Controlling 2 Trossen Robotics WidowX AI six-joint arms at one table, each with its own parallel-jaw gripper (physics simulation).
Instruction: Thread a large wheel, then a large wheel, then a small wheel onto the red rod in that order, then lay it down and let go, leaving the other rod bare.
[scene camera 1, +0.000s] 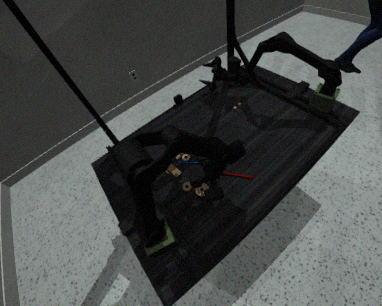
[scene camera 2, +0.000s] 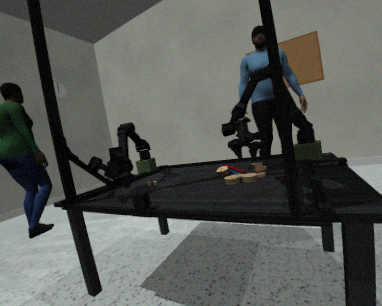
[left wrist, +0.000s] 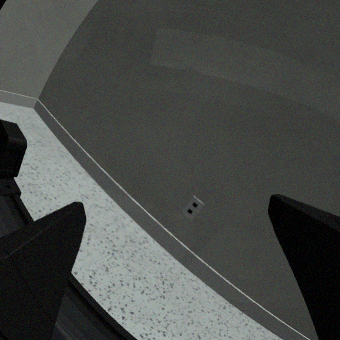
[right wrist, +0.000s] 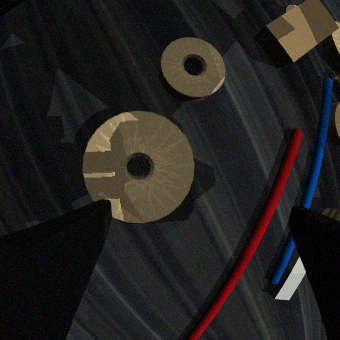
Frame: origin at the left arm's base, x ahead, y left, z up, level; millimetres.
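Seen in the pictures: left gripper, between the fingertips: (scene camera 1: 201, 72) (scene camera 2: 102, 175) (left wrist: 178, 209); right gripper, between the fingertips: (scene camera 2: 248, 161) (right wrist: 204, 213); left arm's base, origin of its link: (scene camera 1: 327, 91) (scene camera 2: 145, 159); right arm's base, origin of its link: (scene camera 1: 155, 234) (scene camera 2: 307, 142).
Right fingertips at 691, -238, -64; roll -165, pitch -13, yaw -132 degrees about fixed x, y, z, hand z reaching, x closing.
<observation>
Offsets run from my right fingertips to a thing's top centre, as dx, dy, dz.
The red rod @[-77, +26, -28] (scene camera 1: 240, 175) (scene camera 2: 236, 169) (right wrist: 268, 210) lies on the table, with the blue rod @[-61, -88, -28] (scene camera 1: 189, 162) (right wrist: 320, 145) beside it; both are bare where seen. A large wooden wheel @[+34, +9, -16] (scene camera 1: 200, 192) (right wrist: 165, 185) lies flat, partly in shadow, left of the red rod in the right wrist view. A smaller wheel @[+59, -53, -24] (scene camera 1: 184, 188) (right wrist: 175, 66) lies flat above it there. My right gripper (scene camera 2: 246, 154) (right wrist: 204, 213) is open and empty above the table; the large wheel shows near its left fingertip. My left gripper (scene camera 1: 205, 73) (left wrist: 178, 209) is open and empty, far from the wheels.
More wooden wheels @[-68, -222, -16] (scene camera 2: 232, 180) @[-1, -218, -16] (scene camera 2: 248, 178) and a wooden block @[+40, -142, +11] (right wrist: 300, 37) lie near the rods. A white strip @[-118, -32, -25] (right wrist: 291, 286) lies by the blue rod. Small wooden pieces (scene camera 1: 235, 107) (scene camera 2: 149, 183) lie farther off. Dark posts rise at the table edge. The right arm hides part of the table.
</observation>
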